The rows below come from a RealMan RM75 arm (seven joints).
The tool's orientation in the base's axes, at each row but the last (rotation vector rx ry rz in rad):
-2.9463 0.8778 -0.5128
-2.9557 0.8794 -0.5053
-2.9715 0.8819 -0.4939
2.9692 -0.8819 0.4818
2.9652 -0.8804 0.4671
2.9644 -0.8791 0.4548
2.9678 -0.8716 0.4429
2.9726 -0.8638 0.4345
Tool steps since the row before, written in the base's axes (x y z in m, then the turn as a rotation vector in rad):
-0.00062 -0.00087 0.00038 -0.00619 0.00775 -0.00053
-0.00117 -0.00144 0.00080 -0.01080 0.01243 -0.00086
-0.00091 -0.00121 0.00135 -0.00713 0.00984 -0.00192
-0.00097 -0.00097 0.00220 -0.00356 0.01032 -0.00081
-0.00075 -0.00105 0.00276 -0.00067 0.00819 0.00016
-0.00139 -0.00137 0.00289 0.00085 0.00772 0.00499
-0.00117 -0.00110 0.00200 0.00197 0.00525 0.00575
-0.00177 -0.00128 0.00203 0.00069 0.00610 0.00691
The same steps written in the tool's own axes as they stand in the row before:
0.00009 0.00102 -0.00050 -0.00919 -0.00319 -0.00200
0.00009 0.00175 -0.00101 -0.01543 -0.00465 -0.00347
0.00032 0.00138 -0.00145 -0.01146 -0.00432 -0.00115
0.00039 0.00116 -0.00229 -0.00855 -0.00672 -0.00122
0.00075 0.00109 -0.00274 -0.00484 -0.00654 -0.00113
0.00043 0.00171 -0.00301 -0.00202 -0.00728 -0.00530
0.00019 0.00143 -0.00212 0.00039 -0.00584 -0.00550
-0.00022 0.00189 -0.00229 -0.00078 -0.00596 -0.00702

